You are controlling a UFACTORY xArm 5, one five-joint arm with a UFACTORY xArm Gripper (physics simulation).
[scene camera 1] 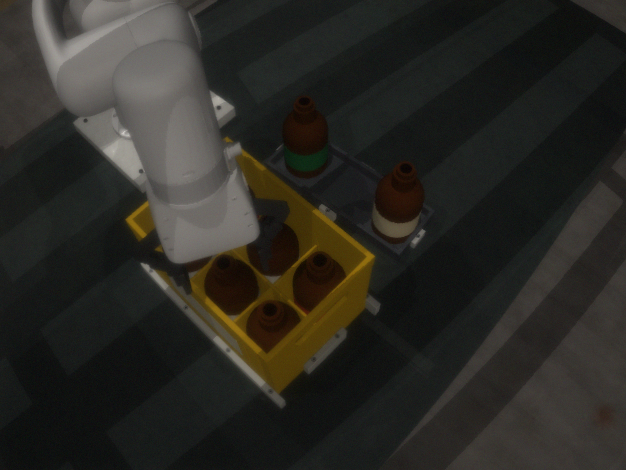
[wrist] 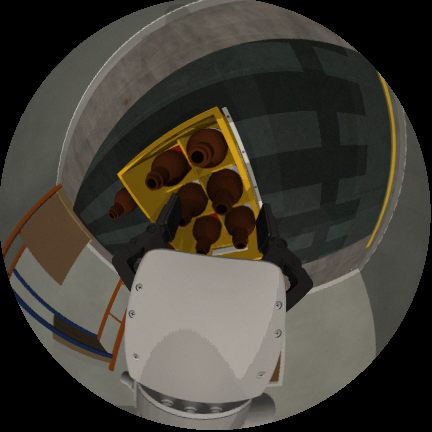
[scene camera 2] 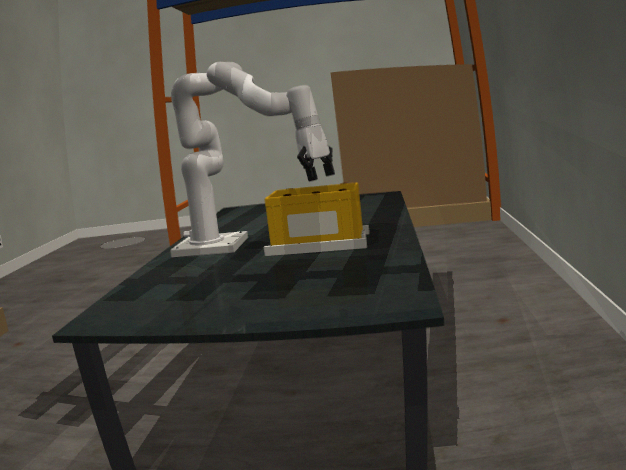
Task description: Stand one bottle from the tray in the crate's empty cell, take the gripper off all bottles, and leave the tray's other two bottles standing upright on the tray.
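Places are measured from the arm's base along level axes (x ahead, y left, z up), in millimetres.
Pixels of known places: gripper, fingertip midpoint: (scene camera 1: 225,273) (wrist: 219,207) (scene camera 2: 322,177); arm's base, link origin: (scene camera 2: 206,240).
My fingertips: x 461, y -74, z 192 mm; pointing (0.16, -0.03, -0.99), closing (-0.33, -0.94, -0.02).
For each thing: its top centre in the pictures, then the offset to it from my fingertips. "spot": a spot on its surface instead. Level surfaces: height alone.
- yellow crate, top centre: (scene camera 1: 243,237) (wrist: 198,220) (scene camera 2: 313,190) 42 mm down, 48 mm back, 51 mm left
- green-labelled bottle, top centre: (scene camera 1: 304,101) 57 mm down, 195 mm back, 255 mm left
- cream-labelled bottle, top centre: (scene camera 1: 405,168) (wrist: 111,215) 57 mm down, 10 mm back, 292 mm left
- dark tray, surface spot: (scene camera 1: 343,192) spot: 212 mm down, 106 mm back, 265 mm left
- dark table, surface height: 217 mm down
The yellow crate (scene camera 1: 353,283) (scene camera 2: 278,222) (wrist: 142,185) holds six brown bottles in the wrist view, one in each cell. They look upright. The bottle (wrist: 241,222) in the end corner cell stands beside another bottle (wrist: 206,230); the arm covers most of that end in scene camera 1. My gripper (scene camera 1: 226,277) (scene camera 2: 320,175) (wrist: 219,207) is open and empty above the crate, its fingertips above the rim. A green-labelled bottle (scene camera 1: 305,141) and a cream-labelled bottle (scene camera 1: 398,204) stand upright at opposite ends of the dark tray (scene camera 1: 343,192), with a bare place between them.
The tray lies alongside the crate's long side. White rails (scene camera 1: 217,336) (scene camera 2: 316,247) edge the crate's base. The robot's white base plate (scene camera 1: 118,151) (scene camera 2: 209,245) is on the dark table (scene camera 2: 252,308) near the crate. An orange rack (scene camera 2: 161,126) stands behind.
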